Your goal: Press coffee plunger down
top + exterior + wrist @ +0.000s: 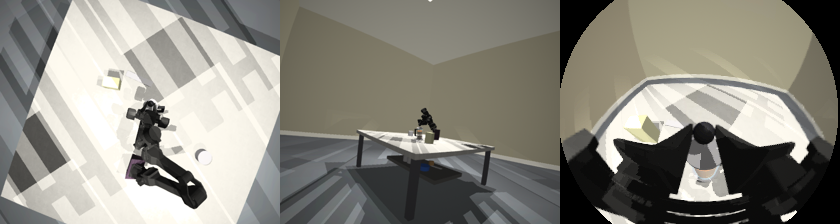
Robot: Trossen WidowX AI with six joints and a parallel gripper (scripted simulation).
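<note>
The coffee press is 9 cm below my gripper tip, 2 cm to the right of it and 2 cm behind it.
</note>
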